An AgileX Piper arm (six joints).
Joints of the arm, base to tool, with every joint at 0 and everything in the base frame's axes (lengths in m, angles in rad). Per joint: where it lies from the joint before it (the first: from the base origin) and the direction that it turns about. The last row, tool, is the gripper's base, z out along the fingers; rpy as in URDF.
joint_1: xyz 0.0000 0.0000 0.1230 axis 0 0 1
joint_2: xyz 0.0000 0.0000 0.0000 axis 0 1 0
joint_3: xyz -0.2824 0.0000 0.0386 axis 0 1 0
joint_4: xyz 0.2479 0.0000 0.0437 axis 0.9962 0 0.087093
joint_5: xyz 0.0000 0.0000 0.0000 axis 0 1 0
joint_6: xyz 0.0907 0.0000 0.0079 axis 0.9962 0 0.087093
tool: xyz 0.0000 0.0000 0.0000 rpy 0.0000 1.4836 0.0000
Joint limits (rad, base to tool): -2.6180..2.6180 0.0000..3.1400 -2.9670..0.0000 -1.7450..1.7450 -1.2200..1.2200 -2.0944..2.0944
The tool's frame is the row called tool.
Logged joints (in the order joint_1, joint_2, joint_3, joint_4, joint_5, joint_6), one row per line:
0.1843, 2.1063, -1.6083, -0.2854, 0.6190, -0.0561
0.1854, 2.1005, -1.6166, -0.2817, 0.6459, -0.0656
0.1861, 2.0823, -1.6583, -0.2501, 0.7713, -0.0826
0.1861, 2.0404, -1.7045, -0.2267, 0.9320, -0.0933
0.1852, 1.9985, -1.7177, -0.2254, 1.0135, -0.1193
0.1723, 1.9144, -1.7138, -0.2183, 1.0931, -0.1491
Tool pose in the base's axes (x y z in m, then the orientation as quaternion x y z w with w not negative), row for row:
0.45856, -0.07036, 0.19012, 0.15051, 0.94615, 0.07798, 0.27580
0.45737, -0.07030, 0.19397, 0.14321, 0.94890, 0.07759, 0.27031
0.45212, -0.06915, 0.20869, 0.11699, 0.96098, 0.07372, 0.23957
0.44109, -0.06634, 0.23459, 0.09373, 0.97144, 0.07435, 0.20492
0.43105, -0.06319, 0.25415, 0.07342, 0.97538, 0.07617, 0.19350
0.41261, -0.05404, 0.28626, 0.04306, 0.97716, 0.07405, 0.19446
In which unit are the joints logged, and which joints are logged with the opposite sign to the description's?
The joints are logged in radians. Opposite sign: joint_1, joint_4.
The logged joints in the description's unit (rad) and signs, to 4 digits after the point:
-0.1843, 2.1063, -1.6083, 0.2854, 0.6190, -0.0561
-0.1854, 2.1005, -1.6166, 0.2817, 0.6459, -0.0656
-0.1861, 2.0823, -1.6583, 0.2501, 0.7713, -0.0826
-0.1861, 2.0404, -1.7045, 0.2267, 0.9320, -0.0933
-0.1852, 1.9985, -1.7177, 0.2254, 1.0135, -0.1193
-0.1723, 1.9144, -1.7138, 0.2183, 1.0931, -0.1491

